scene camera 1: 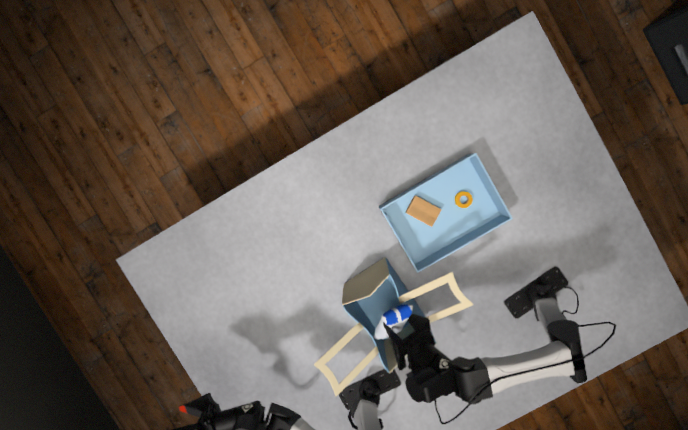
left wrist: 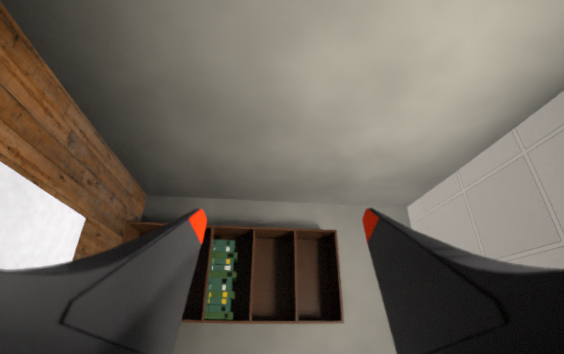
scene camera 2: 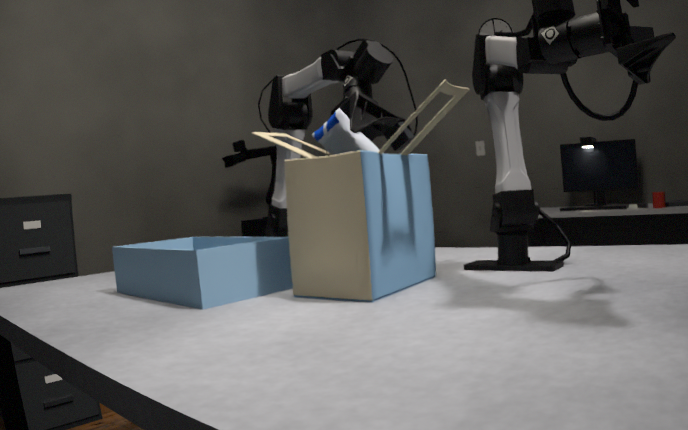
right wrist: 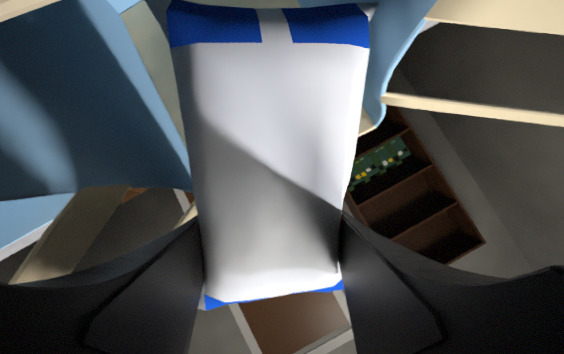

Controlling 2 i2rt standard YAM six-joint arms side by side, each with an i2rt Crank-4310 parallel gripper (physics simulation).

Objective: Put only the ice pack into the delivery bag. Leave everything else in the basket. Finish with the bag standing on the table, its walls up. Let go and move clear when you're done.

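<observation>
The white and blue ice pack (scene camera 1: 397, 315) (scene camera 2: 345, 135) (right wrist: 270, 140) is tilted in the mouth of the delivery bag (scene camera 1: 366, 284) (scene camera 2: 329, 228) (right wrist: 75, 105). Part of it stands above the rim; its lower part is hidden by the walls in scene camera 2. My right gripper (scene camera 1: 404, 329) (right wrist: 273, 213) is shut on the ice pack, above the bag. The bag stands upright, walls up, handles splayed outward. The blue basket (scene camera 1: 462, 245) (scene camera 2: 243, 268) holds a brown box (scene camera 1: 423, 210) and an orange ring (scene camera 1: 463, 199). My left gripper (left wrist: 283, 213) is open and empty, away from the bag.
One cream handle (scene camera 1: 350, 359) (scene camera 2: 431, 119) spreads beside the left arm's base (scene camera 1: 370, 389) (scene camera 2: 513, 264). The other handle (scene camera 1: 464, 300) reaches toward the right arm's base (scene camera 1: 535, 292). The basket stands close beside the bag.
</observation>
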